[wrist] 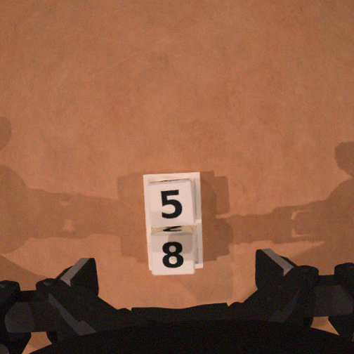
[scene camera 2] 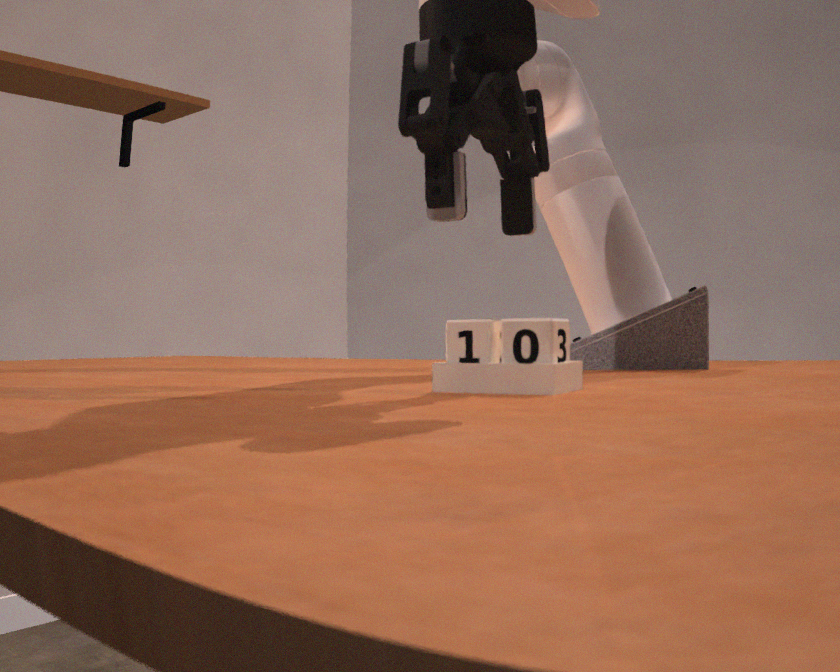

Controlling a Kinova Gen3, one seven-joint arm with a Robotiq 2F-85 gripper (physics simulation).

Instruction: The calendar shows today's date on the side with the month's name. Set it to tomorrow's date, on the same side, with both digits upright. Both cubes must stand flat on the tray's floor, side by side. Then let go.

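Frame: origin at the arm's base, x ahead, y left, z up, level; metres.
Where they show: gripper, fingertip midpoint: (scene camera 2: 486, 228); arm's base at its link origin: (scene camera 2: 634, 320).
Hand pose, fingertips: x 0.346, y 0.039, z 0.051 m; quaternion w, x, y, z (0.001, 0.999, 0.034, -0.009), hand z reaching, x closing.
Note:
Things, the pixels of their top centre, and the offset from my fingertips. "spot": a spot on its surface instead.
- tray at a spot on its surface: (scene camera 2: 493, 379) spot: dx +0.020, dy +0.016, dz -0.088 m
- left cube at its top centre: (scene camera 2: 481, 319) dx -0.002, dy -0.006, dz -0.054 m
- right cube at its top centre: (scene camera 2: 536, 318) dx -0.004, dy +0.030, dz -0.054 m
The tray (scene camera 2: 493, 379) (wrist: 198, 189) stands on the table with two white cubes in it. In the scene view, the left cube (scene camera 2: 456, 336) shows an upright 1 and the right cube (scene camera 2: 514, 330) an upright 0, with a 3 on its right side. Their tops look level, with a narrow gap between them; the tray wall hides their bottoms. In the wrist view, the upper cube (wrist: 185, 215) has a 5 on top and the lower cube (wrist: 160, 265) an 8. No month's name shows. My gripper (scene camera 2: 482, 220) (wrist: 176, 272) is open and empty, well above the cubes.
The arm's grey wedge base (scene camera 2: 658, 343) stands behind the tray at the right. A wooden shelf (scene camera 2: 84, 87) is on the wall at the upper left. The table's curved edge (scene camera 2: 175, 602) runs across the lower left.

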